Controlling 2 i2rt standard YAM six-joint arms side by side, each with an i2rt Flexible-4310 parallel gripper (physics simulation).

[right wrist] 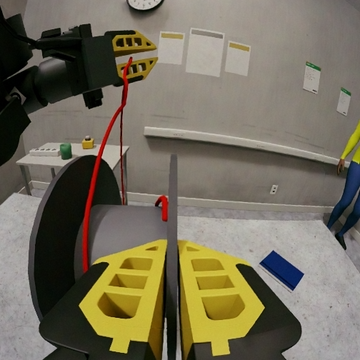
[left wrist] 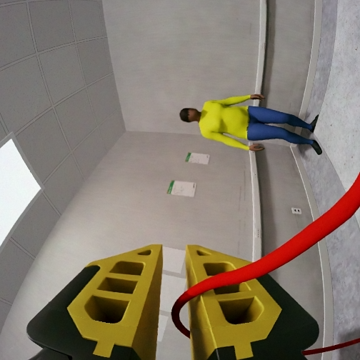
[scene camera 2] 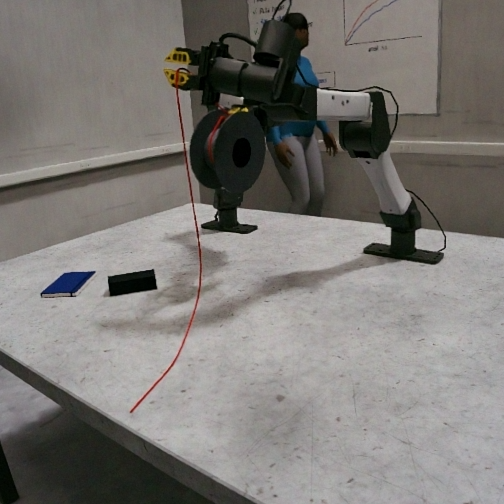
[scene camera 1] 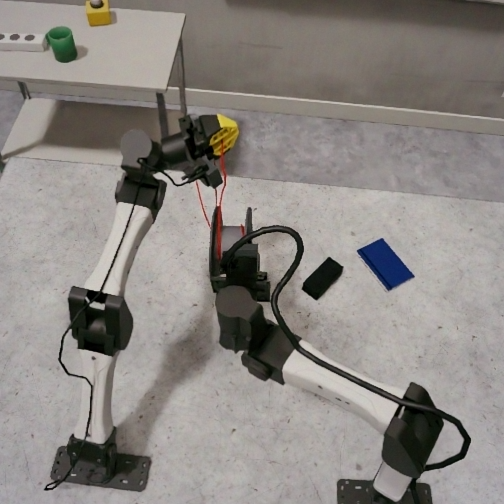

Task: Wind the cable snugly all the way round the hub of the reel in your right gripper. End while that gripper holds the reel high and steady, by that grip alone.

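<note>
My right gripper [scene camera 2: 239, 110] [right wrist: 172, 247] is shut on one flange of the dark grey reel [scene camera 1: 232, 234] [scene camera 2: 232, 175] [right wrist: 55, 225], which it holds well above the table. My left gripper [scene camera 1: 237, 132] [scene camera 2: 167, 66] [left wrist: 173, 252] [right wrist: 156, 53] is a little open, above and beyond the reel. The red cable [scene camera 2: 199, 250] [left wrist: 300, 250] [right wrist: 90, 200] loops over one left finger and is not pinched. One strand runs down to the reel's hub beside the far flange; the other hangs to the table, its end near the front edge. A short bit of cable shows by the gripped flange. The hub's underside is hidden.
A black block [scene camera 1: 322, 278] [scene camera 2: 132, 282] and a blue book [scene camera 1: 385, 263] [scene camera 2: 68, 284] [right wrist: 281, 270] lie on the table. A side table [scene camera 1: 125, 65] with a green mug [scene camera 1: 63, 45] stands behind. A thick black hose arches over my right wrist.
</note>
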